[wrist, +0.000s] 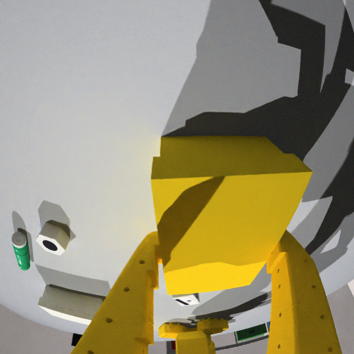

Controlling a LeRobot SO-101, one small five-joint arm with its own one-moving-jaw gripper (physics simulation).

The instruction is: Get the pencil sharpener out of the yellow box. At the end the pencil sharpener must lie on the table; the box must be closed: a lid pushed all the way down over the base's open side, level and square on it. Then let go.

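Observation:
The yellow box is below the gripper. Its lid (225, 220) is between the two jaws, its broad top facing the camera. The box's base (215, 145) shows past the lid's far edge, with small steps at both sides; the lid looks roughly in line over it. How far down the lid sits is hard to tell. My gripper (214, 252) is shut on the lid, one jaw at each side. A small white block with a dark slot (186, 300) and a pale six-sided block with a dark round hole (53, 238) lie on the table; which is the pencil sharpener I cannot tell.
A green battery-like cylinder (21, 251) lies at the far left. A long cream block (72, 304) lies at the lower left, partly behind the left jaw. A green item (251, 332) shows beyond the table's edge. Dark arm shadows cross the table at the right.

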